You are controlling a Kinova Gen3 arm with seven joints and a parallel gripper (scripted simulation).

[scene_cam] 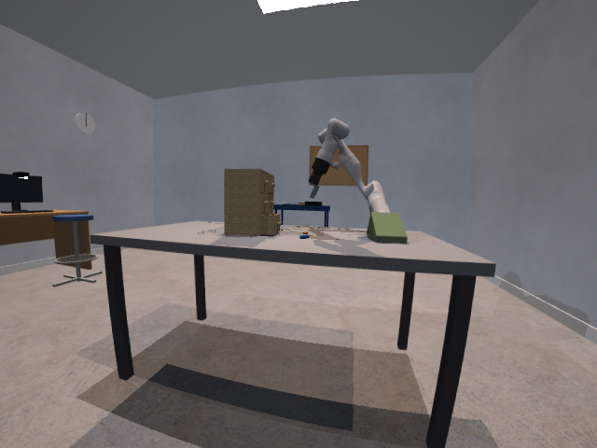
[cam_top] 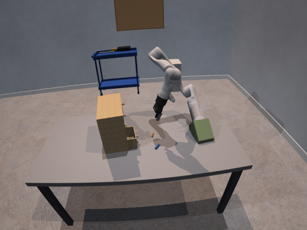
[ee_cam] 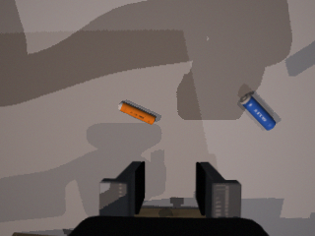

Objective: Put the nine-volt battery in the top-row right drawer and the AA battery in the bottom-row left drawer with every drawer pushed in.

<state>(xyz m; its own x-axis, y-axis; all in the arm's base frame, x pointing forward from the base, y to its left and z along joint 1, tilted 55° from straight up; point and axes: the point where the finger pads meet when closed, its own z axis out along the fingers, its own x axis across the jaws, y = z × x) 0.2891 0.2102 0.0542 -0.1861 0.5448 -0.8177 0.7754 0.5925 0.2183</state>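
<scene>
The blue cylindrical battery lies 10 mm ahead of my hand, 100 mm to the left of it and 190 mm below it. From my hand the other things lie so: orange nine-volt battery 330 mm ahead, 60 mm to the right, 20 mm above; orange AA battery 40 mm ahead, 30 mm to the right, 190 mm below.
</scene>
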